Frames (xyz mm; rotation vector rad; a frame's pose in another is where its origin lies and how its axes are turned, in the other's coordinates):
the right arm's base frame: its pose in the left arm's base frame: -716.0 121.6 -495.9 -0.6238 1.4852 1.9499
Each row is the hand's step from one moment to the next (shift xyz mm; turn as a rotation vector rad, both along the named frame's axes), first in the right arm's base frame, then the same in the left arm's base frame.
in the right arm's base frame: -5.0 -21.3 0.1 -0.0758 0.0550 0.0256
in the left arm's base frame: 18.6 3.3 -11.1 0.0146 0.0006 0.0960
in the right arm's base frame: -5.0 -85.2 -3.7 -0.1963 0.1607 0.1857
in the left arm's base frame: 63.8 11.8 -55.6 0.0239 0.1131 0.2924
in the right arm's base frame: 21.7 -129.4 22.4 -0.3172 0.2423 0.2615
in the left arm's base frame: 75.9 50.3 -97.1 0.0512 0.1489 0.4505
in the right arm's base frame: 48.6 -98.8 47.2 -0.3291 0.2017 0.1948
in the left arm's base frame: 35.0 73.2 -88.1 0.0888 0.0902 0.4134
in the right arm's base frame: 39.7 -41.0 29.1 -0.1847 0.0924 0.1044
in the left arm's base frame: 0.6 43.1 -47.4 0.0646 0.0499 0.2166
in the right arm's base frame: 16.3 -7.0 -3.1 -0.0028 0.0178 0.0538
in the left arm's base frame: -6.6 1.3 -16.7 -0.0110 0.0480 0.0282
